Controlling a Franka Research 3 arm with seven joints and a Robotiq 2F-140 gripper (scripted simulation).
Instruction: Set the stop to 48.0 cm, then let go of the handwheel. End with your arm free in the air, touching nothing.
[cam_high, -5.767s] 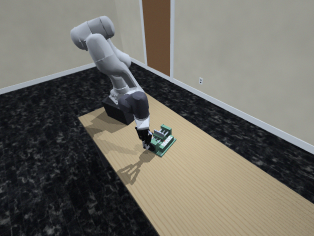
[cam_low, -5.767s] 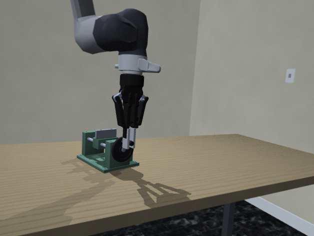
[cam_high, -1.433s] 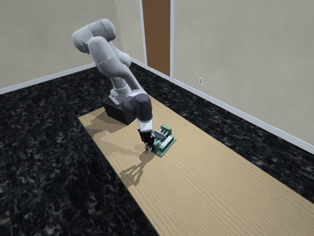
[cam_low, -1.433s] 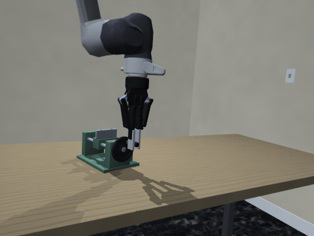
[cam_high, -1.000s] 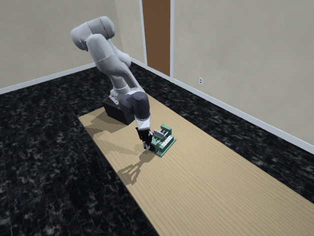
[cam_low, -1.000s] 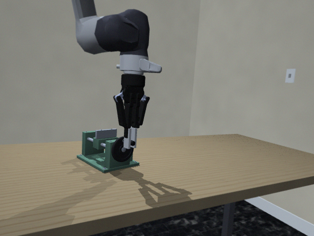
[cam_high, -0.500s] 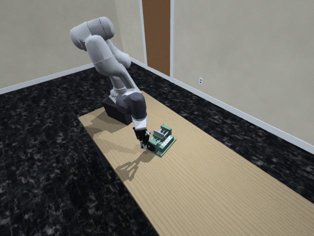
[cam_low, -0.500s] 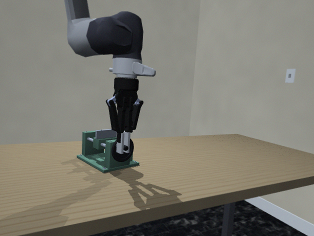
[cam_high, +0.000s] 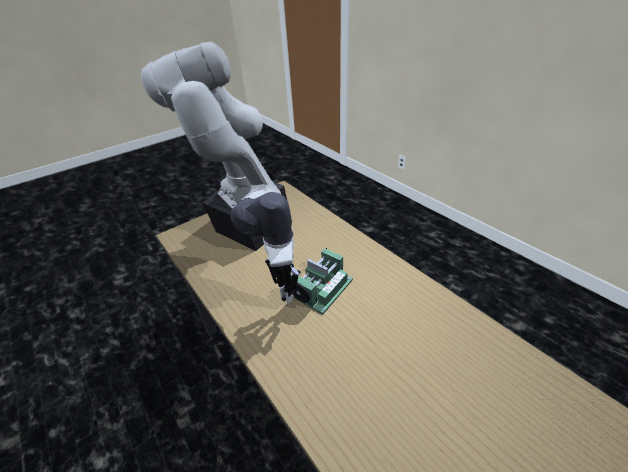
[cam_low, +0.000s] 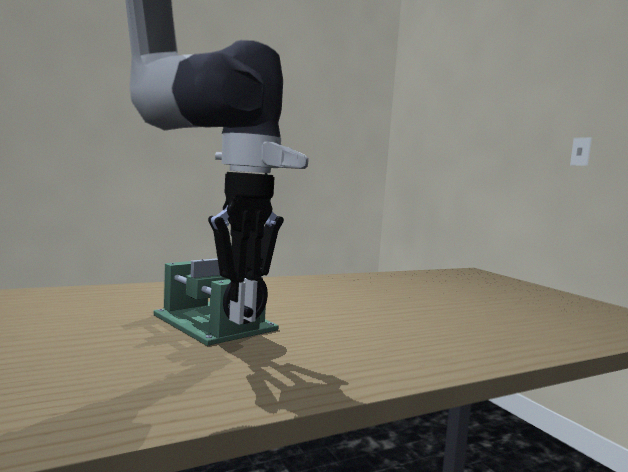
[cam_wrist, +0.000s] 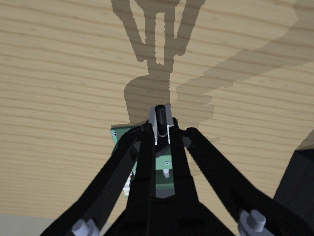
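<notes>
Now: hand 20 mm to the right of the black handwheel, 10 mm short of it and 10 mm above it. Also, from my hand: stop block: 140 mm to the left, 30 mm ahead, 10 mm above.
</notes>
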